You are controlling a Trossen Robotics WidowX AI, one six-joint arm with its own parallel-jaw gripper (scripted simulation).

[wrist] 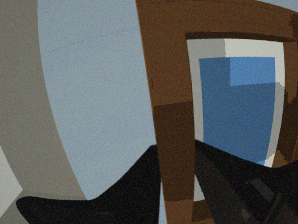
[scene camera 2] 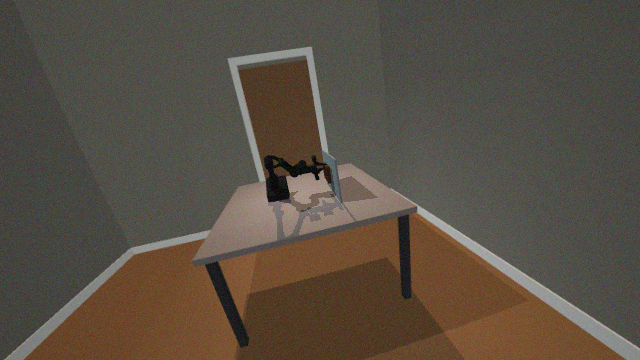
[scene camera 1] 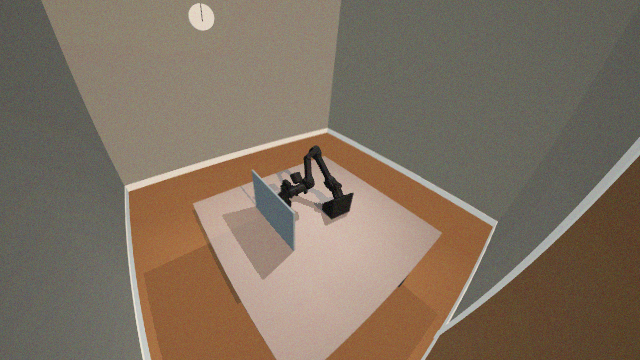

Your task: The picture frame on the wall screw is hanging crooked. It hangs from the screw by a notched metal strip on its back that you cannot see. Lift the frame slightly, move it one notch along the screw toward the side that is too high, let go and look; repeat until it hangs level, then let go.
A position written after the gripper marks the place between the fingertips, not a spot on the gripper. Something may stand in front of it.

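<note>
A wall panel (scene camera 1: 282,218), also at (wrist: 94,66), is present with a picture frame (wrist: 216,78). Scene camera 1 does not show the picture frame, hidden by the wall panel. The gripper (wrist: 173,148) is visible too.
</note>
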